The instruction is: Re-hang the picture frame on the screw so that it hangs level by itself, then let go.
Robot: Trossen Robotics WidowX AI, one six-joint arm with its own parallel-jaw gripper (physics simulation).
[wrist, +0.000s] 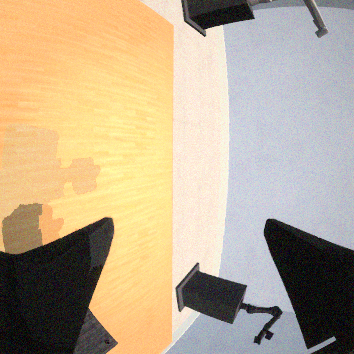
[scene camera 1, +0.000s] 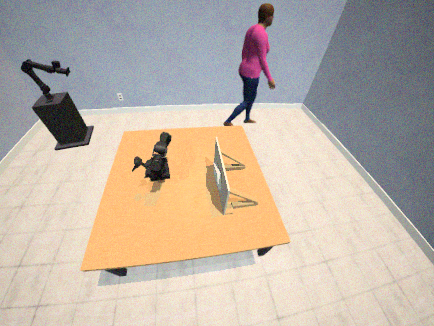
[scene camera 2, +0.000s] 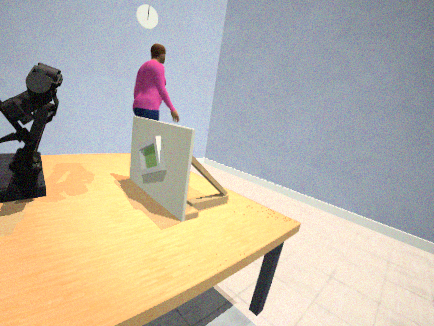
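Seen in the pictures: gripper, fingertip midpoint: [wrist: 191, 227] [scene camera 1: 138, 174]; arm's base, link origin: [scene camera 1: 161, 170] [scene camera 2: 26, 175].
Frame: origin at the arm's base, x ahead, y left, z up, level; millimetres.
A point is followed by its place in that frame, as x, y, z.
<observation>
The picture frame [scene camera 1: 217, 176] @[361, -300, 167] [scene camera 2: 150, 156] @[397, -221, 94], pale with a green picture, is on the front of an upright light grey panel [scene camera 1: 223, 192] [scene camera 2: 172, 187]. In scene camera 2 it looks tilted: its top and bottom edges do not run parallel to the panel's top edge. The screw cannot be made out. My gripper [scene camera 1: 134, 169] @[-130, -163, 183] [wrist: 191, 227] @[-130, -163, 183] is open and empty. It is on the far side of the arm from the panel, above the table and well away from the frame, pointing away from it. The picture frame does not show in the wrist view.
Wooden braces [scene camera 1: 243, 203] @[529, -437, -41] [scene camera 2: 212, 200] @[547, -452, -47] support the panel from behind on the wooden table [scene camera 1: 150, 240] @[-137, -499, -78] [scene camera 2: 90, 270] @[38, -507, -78] [wrist: 100, 75] @[-264, -338, -78]. My arm's base [scene camera 1: 159, 175] [scene camera 2: 25, 185] @[-8, -28, -29] stands on the table. A person in pink [scene camera 1: 255, 52] [scene camera 2: 149, 85] is beyond the table. Another arm on a black pedestal [scene camera 1: 62, 120] [wrist: 215, 295] stands on the floor.
</observation>
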